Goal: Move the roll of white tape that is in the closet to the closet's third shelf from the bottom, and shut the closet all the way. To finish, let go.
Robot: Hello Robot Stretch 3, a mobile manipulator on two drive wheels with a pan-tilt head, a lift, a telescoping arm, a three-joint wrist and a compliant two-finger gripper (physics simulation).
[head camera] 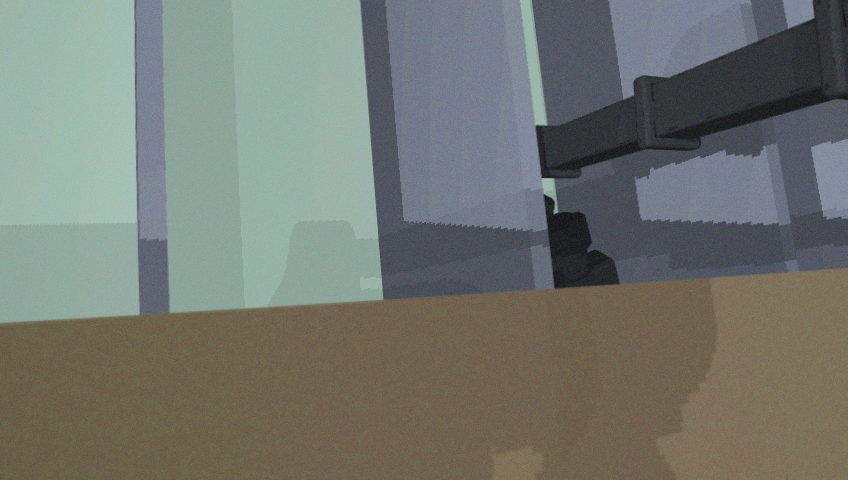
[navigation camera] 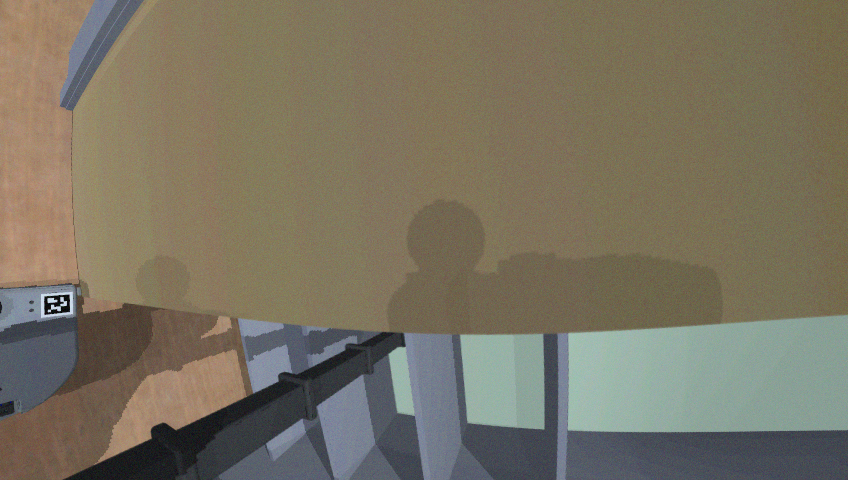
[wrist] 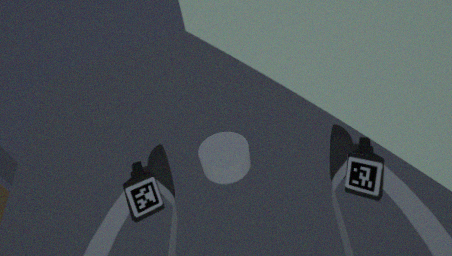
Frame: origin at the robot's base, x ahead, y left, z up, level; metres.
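Seen in the pictures: gripper, fingertip midpoint: [wrist: 248, 154].
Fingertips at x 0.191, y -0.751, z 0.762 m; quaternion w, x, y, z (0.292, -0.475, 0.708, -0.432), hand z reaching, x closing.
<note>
A point is followed by its place in that frame.
The roll of white tape [wrist: 224, 158] @(x 0.222, y -0.739, z 0.735 m) appears as a pale, short cylinder on a dark grey closet surface [wrist: 260, 110] @(x 0.299, y -0.819, z 0.711 m) in the wrist view. My gripper [wrist: 248, 154] @(x 0.191, y -0.751, z 0.762 m) is open, with its fingertips wide apart on both sides of the roll. Gaps show between the roll and both fingers, with the larger gap on the right. The closet is open, with blue-grey panels [head camera: 452, 118] @(x -0.162, y -0.655, z 1.016 m) [navigation camera: 437, 386] @(x -0.277, y -0.658, z 1.016 m) and a pale green surface [head camera: 297, 118] @(x -0.230, y -0.947, z 1.118 m) [navigation camera: 684, 374] @(x -0.384, y -0.962, z 1.759 m) behind them. Which shelf holds the roll cannot be told. In the head view, the tape does not show.
My dark telescoping arm [head camera: 737, 65] @(x -0.114, y -0.319, z 0.987 m) [navigation camera: 238, 416] @(x -0.085, y -0.168, z 0.983 m) reaches in among the closet panels. A broad tan panel [head camera: 297, 386] @(x 0.026, y -0.198, z 1.279 m) [navigation camera: 416, 118] @(x 0.159, y -0.185, z 1.187 m) fills much of the head and navigation views and hides part of the closet. My grey base [navigation camera: 41, 350] @(x -0.115, y -0.099, z 0.160 m) stands on the wooden floor [navigation camera: 35, 178] @(x 0.368, y -0.085, z 0.000 m) at the left.
</note>
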